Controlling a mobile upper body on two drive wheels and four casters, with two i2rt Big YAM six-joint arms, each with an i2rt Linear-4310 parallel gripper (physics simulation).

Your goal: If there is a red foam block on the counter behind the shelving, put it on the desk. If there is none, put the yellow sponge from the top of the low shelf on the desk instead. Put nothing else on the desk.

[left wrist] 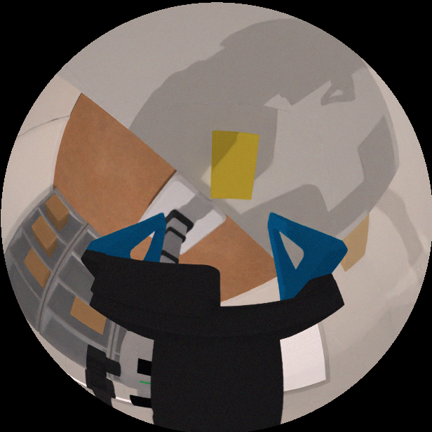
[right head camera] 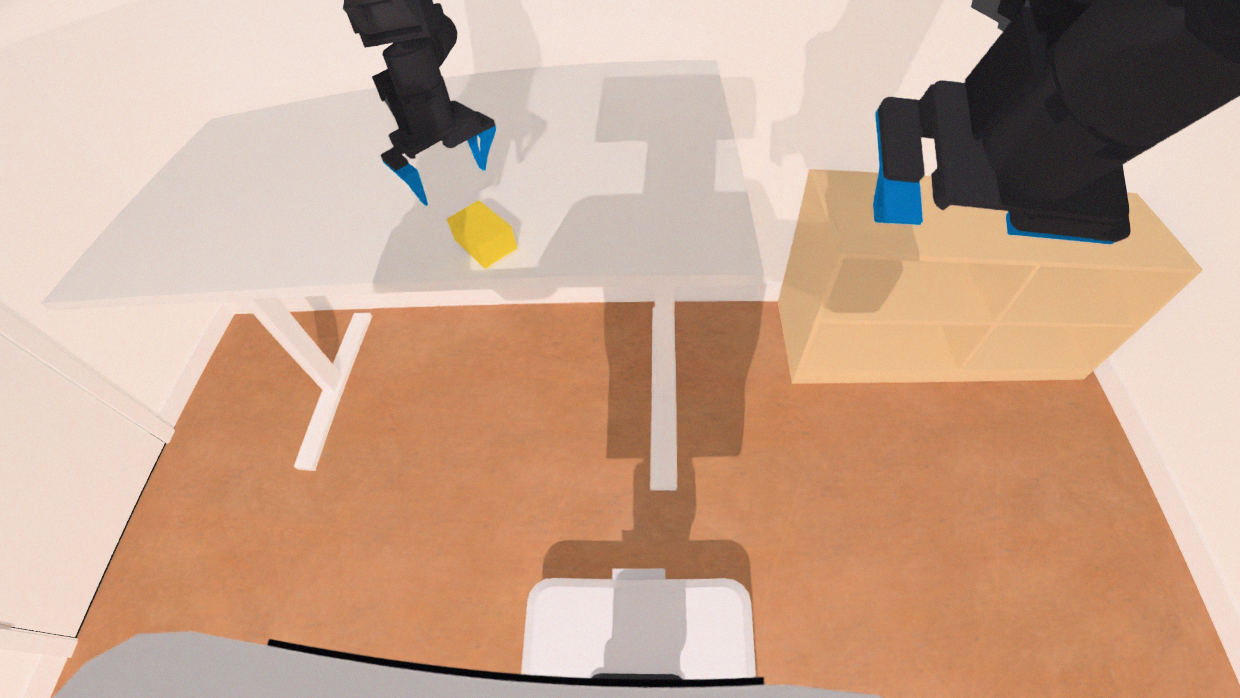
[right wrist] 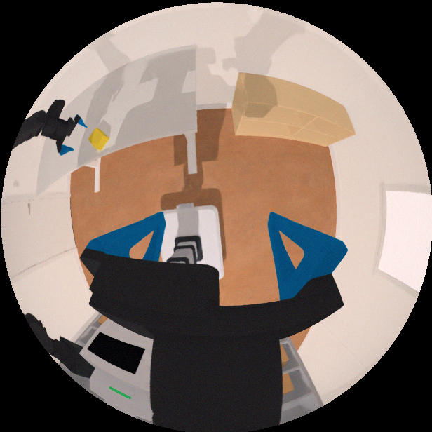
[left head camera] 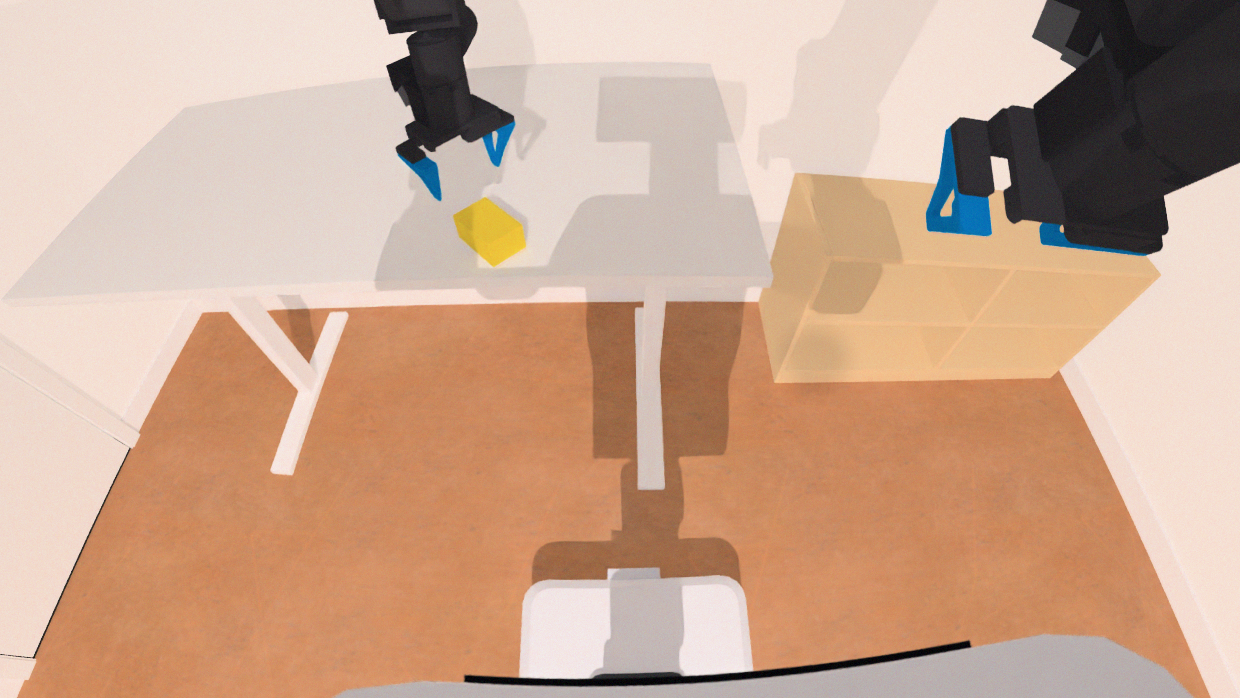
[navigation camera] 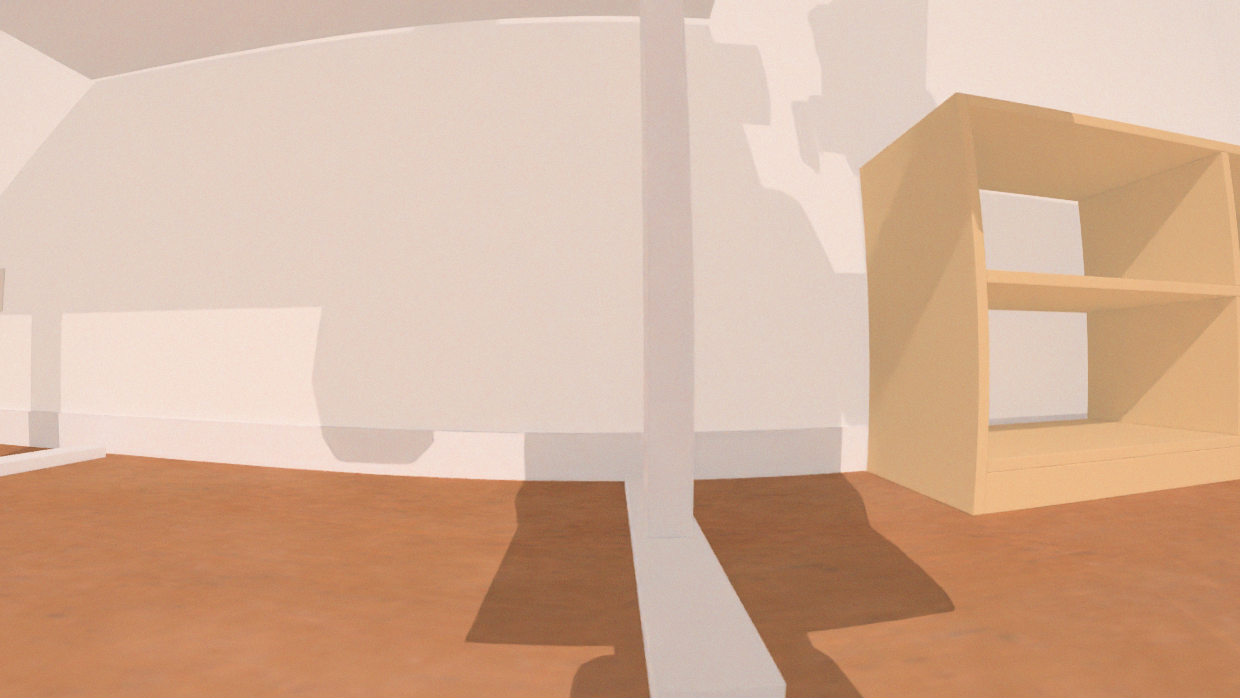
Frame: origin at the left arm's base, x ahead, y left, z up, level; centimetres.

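Where they show: left gripper, fingertip midpoint: (right head camera: pixel 454 185) (left head camera: pixel 467 181); right gripper, fingertip midpoint: (right head camera: pixel 944 218) (left head camera: pixel 986 228).
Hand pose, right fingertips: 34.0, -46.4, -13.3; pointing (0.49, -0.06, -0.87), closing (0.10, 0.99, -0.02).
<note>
After its pixels a point has its place, as x, y, z.
The yellow sponge (left head camera: pixel 489 231) @(66.2, -1.2, -41.5) (right head camera: pixel 482 234) @(66.0, -1.6, -41.5) (left wrist: pixel 234 166) (right wrist: pixel 99 139) rests on the desk (left head camera: pixel 286 190) @(88.7, 46.4, -46.0) (right head camera: pixel 295 190) @(91.4, 48.5, -46.0) (left wrist: pixel 320 145) (right wrist: pixel 135 125) near its front edge. My left gripper (left head camera: pixel 466 182) @(65.8, 0.0, -32.0) (right head camera: pixel 453 186) @(65.8, 0.0, -32.0) (left wrist: pixel 216 218) (right wrist: pixel 79 137) is open and empty, above the desk and apart from the sponge, behind it in the head views. My right gripper (left head camera: pixel 1006 235) @(34.0, -46.4, -13.3) (right head camera: pixel 954 227) @(34.0, -46.4, -13.3) (right wrist: pixel 216 217) is open with nothing between its fingers, high up at the right. The low shelf (left head camera: pixel 789 320) @(107.3, -73.9, -114.7) (right head camera: pixel 802 320) @(109.3, -73.9, -117.4) (right wrist: pixel 295 107) (navigation camera: pixel 919 312) @(117.1, -74.1, -111.3) stands right of the desk. A red foam block and the counter do not show.
A desk leg (left head camera: pixel 652 390) @(94.6, -30.6, -133.7) (right head camera: pixel 663 390) @(94.6, -29.5, -133.6) (navigation camera: pixel 668 260) @(94.7, -29.4, -108.3) with a long foot stands in front of the base. A grey shelving unit with orange-brown boxes (left wrist: pixel 47 235) shows at the lower left of the left wrist view. Walls stand behind the desk and at both sides.
</note>
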